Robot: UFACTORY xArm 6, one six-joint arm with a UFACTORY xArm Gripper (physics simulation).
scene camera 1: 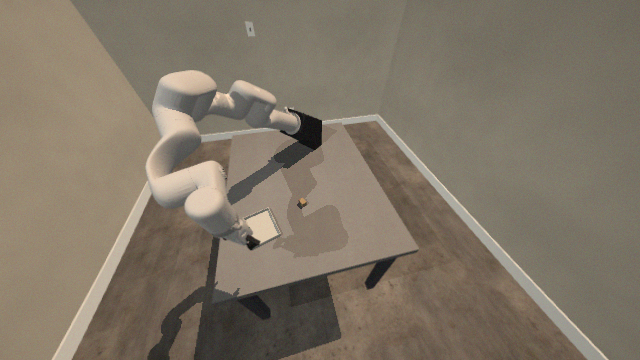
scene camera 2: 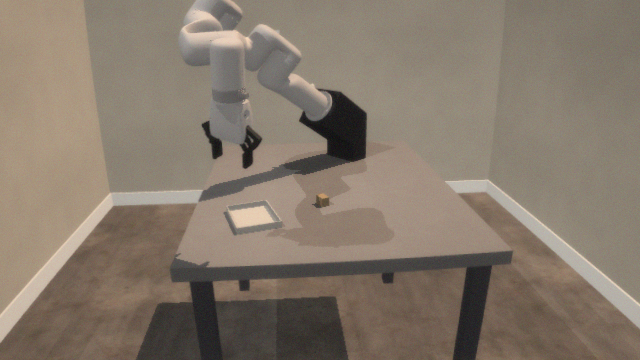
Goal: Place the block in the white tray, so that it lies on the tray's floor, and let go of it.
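Pixels of known places: gripper, fingertip midpoint: (scene camera 2: 232, 161); arm's base at its link origin: (scene camera 1: 292, 123) (scene camera 2: 319, 106).
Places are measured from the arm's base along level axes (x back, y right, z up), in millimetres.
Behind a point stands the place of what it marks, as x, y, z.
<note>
A small orange-brown block (scene camera 1: 302, 202) {-414, 117, -207} (scene camera 2: 323, 200) {-424, 116, -215} sits on the table, to the right of the tray and apart from it. The square white tray (scene camera 1: 271, 211) {-390, 284, -224} (scene camera 2: 256, 229) {-533, 347, -231} has a low rim, and no block shows on its floor; in scene camera 1 the gripper hides its near left corner. My gripper (scene camera 2: 232, 159) {-614, 407, -2} is open and points down, high above the left side of the table, well to the left of the block. In scene camera 1 the gripper's black fingers show in front of the tray's corner, and one finger hides the other.
The grey table (scene camera 1: 370, 220) {-644, -156, -237} (scene camera 2: 425, 220) {-615, -139, -237} carries the arm's black base (scene camera 1: 311, 131) {-25, -113, -68} (scene camera 2: 347, 125) {-28, -108, -77} at its back. The white arm (scene camera 1: 172, 145) {-487, 454, 313} (scene camera 2: 227, 62) {-699, 413, 243} bends out to the left, high over the table's left side. Shadows of the arm lie across the table top, beside the block and the tray.
</note>
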